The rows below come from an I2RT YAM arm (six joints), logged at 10 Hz.
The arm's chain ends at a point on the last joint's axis. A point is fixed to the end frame.
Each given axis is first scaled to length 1.
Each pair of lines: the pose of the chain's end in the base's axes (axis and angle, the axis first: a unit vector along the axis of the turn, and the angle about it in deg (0 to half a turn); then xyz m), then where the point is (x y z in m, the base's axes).
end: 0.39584, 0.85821, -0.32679, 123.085, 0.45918, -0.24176, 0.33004
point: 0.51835 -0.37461 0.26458
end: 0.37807, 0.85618, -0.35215, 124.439, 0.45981, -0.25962, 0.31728
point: 0.51532 -0.39545 0.25479
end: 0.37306, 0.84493, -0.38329, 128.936, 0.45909, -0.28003, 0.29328
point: 0.50218 -0.41999 0.23011
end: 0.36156, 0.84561, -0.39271, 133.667, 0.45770, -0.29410, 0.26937
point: 0.49217 -0.43435 0.20171
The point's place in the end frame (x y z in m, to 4 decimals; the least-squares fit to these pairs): 0.0088 -0.0248 0.1573
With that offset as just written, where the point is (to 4 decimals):
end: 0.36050, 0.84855, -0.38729, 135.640, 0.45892, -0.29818, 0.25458
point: 0.4905 -0.4371 0.1830
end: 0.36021, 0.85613, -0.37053, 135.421, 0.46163, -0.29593, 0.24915
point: 0.4963 -0.4322 0.1740
